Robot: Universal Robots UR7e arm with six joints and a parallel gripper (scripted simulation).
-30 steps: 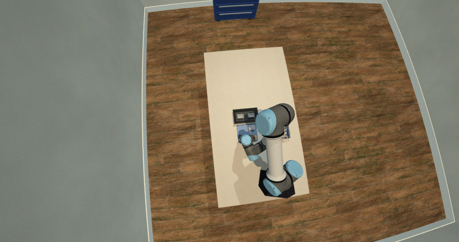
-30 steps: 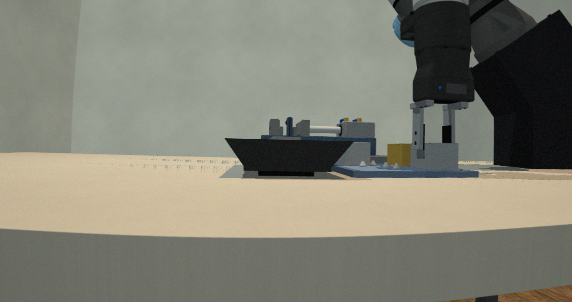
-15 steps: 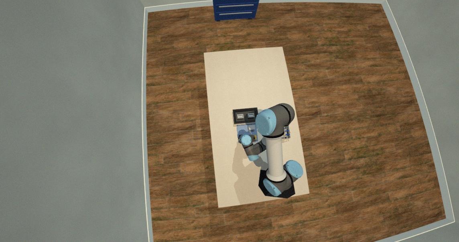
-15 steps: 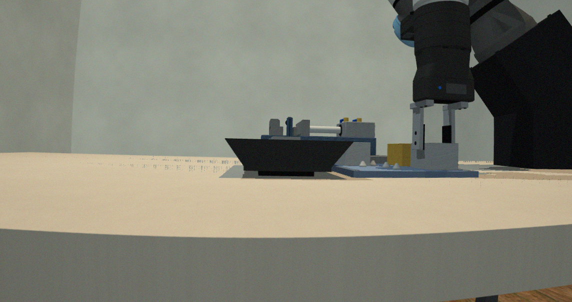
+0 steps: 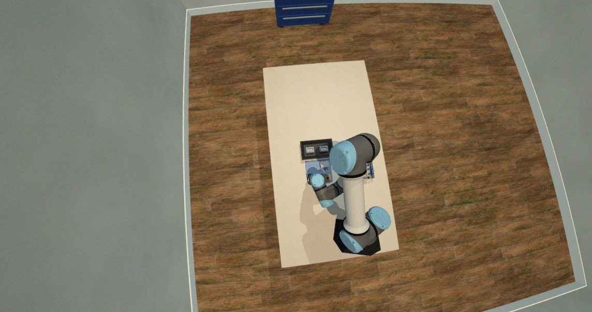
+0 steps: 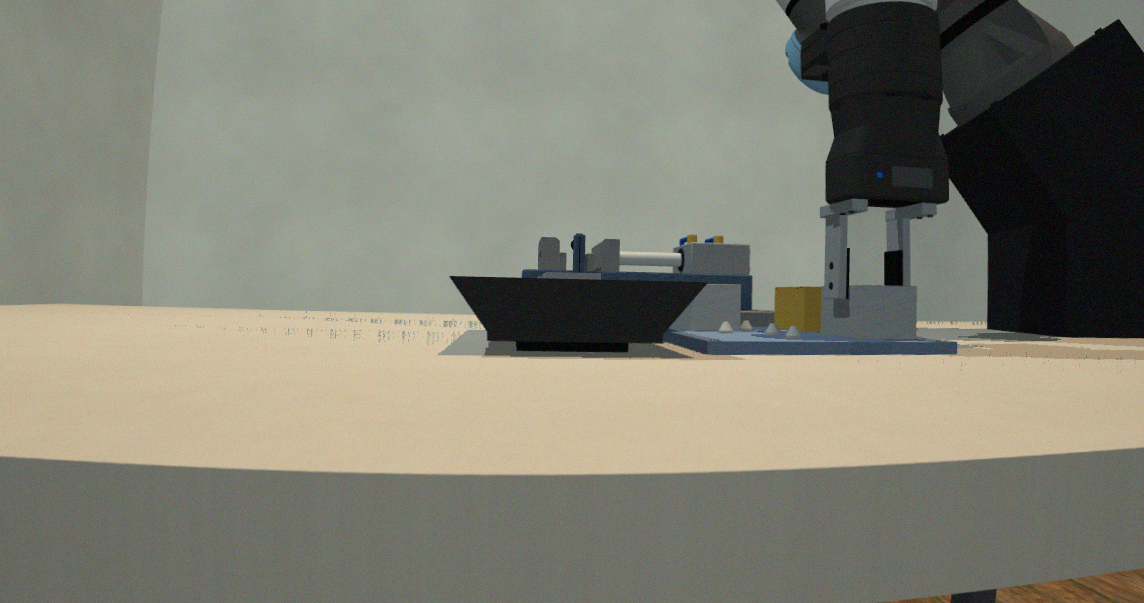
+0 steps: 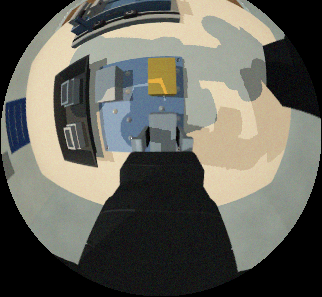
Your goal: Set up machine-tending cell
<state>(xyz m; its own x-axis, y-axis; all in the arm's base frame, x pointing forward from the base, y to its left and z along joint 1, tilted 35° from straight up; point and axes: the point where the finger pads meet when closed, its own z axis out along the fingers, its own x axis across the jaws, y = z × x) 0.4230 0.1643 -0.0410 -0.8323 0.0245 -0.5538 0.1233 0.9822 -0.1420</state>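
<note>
The brass blank is 1 cm behind my hand, 9 cm to the right of it and 3 cm below it. Also, from my hand: hose end block 4 cm behind, 34 cm to the right, 3 cm above; vise 5 cm ahead, 36 cm to the right, 1 cm below.
</note>
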